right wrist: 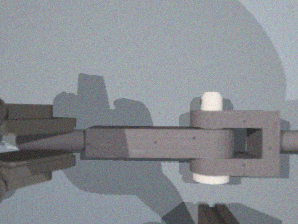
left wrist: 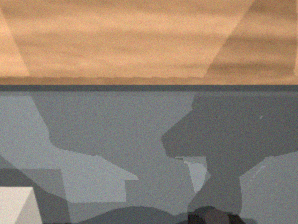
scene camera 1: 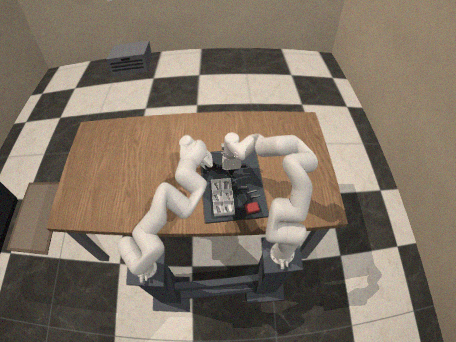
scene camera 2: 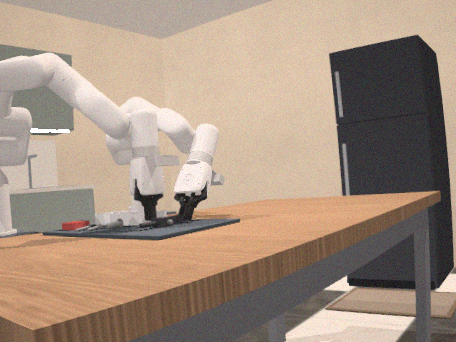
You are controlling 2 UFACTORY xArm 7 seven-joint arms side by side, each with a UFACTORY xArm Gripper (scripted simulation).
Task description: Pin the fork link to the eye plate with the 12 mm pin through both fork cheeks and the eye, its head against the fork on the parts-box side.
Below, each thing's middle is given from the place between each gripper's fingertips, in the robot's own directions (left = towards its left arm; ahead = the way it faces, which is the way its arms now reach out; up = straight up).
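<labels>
Starting from my left hand [scene camera 2: 184,218], I find the eye plate [right wrist: 98,141] 6 cm to the right of that hand and 2 cm below it. The dark mat [scene camera 1: 249,175] is 10 cm to the right of my left hand, 10 cm behind it and 3 cm below it.
As for my right hand [scene camera 2: 150,220], the eye plate is 50 mm ahead of that hand, 40 mm to the left of it and 20 mm below it, while the dark mat is 50 mm behind my right hand and 40 mm below it.
</labels>
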